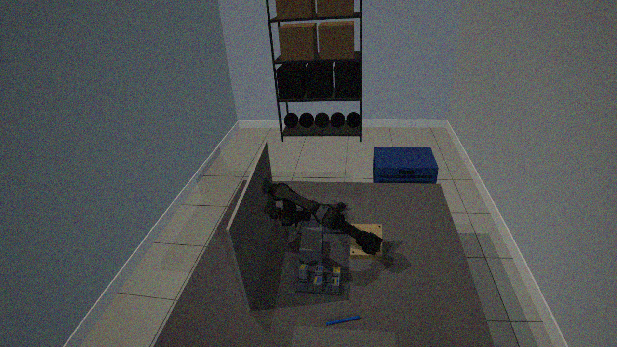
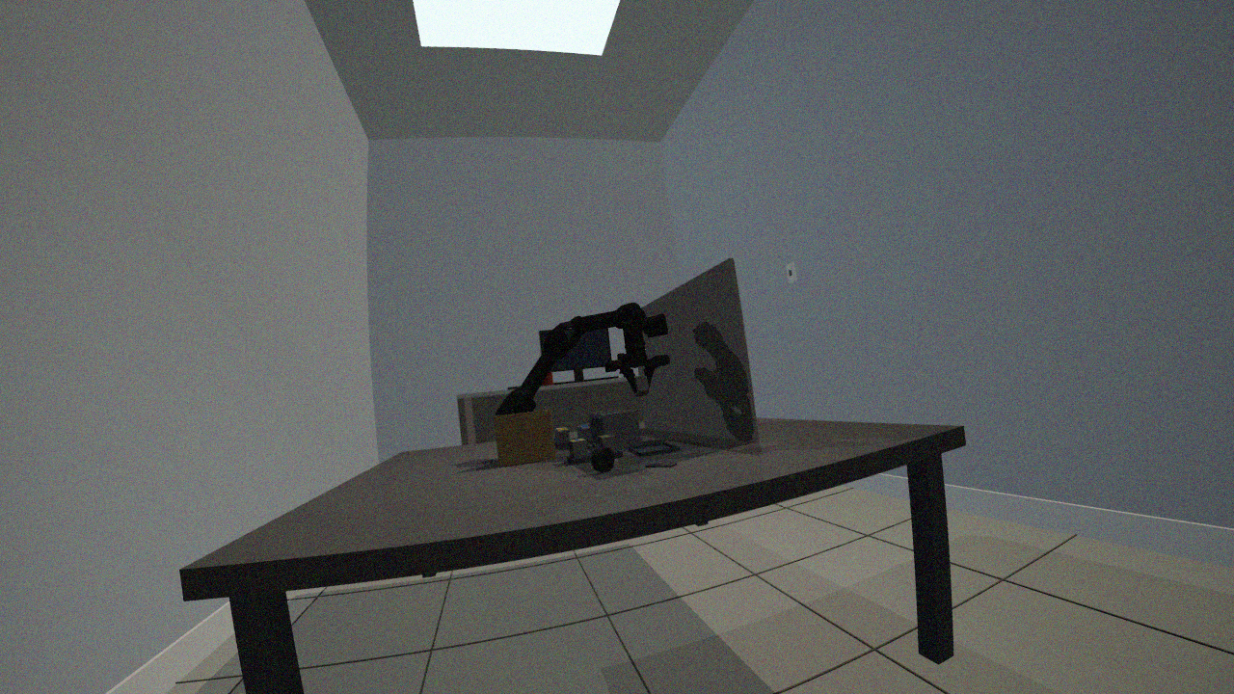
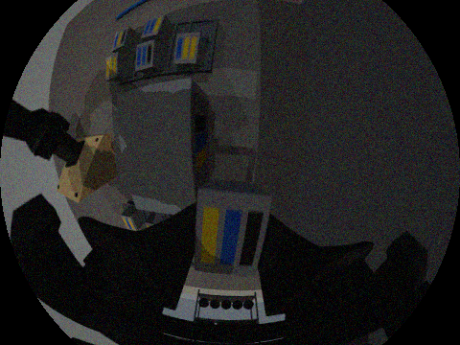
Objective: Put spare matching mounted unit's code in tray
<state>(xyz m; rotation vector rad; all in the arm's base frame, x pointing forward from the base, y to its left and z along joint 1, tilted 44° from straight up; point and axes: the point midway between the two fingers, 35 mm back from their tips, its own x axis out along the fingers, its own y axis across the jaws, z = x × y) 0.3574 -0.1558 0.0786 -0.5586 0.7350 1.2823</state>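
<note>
My gripper tip is now 7 cm past the dark flat tray, 17 cm to the left of it and 14 cm above it. Round my gripper tip: grey mounted unit (9 cm behind, 4 cm to the left, 9 cm below); grey panel (15 cm ahead, 1 cm to the left, 8 cm above).
</note>
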